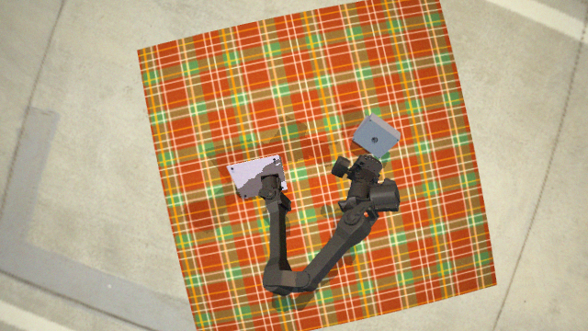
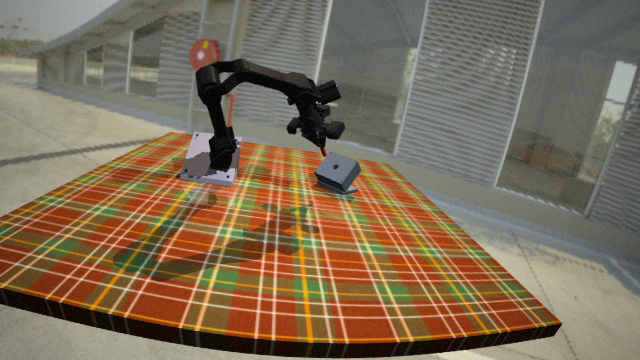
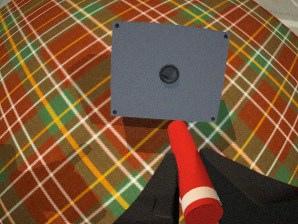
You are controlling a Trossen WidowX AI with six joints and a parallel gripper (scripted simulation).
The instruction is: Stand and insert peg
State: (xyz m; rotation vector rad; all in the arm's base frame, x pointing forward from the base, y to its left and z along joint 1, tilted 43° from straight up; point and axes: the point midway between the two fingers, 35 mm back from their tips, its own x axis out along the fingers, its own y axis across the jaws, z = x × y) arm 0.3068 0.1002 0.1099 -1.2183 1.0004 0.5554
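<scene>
My gripper tip is 10 cm above the grey sloped panel, 9 cm to the right of it and 8 cm short of it. The rest, counted from my gripper tip: red peg 1 cm to the right, 1 cm behind, 1 cm above.
</scene>
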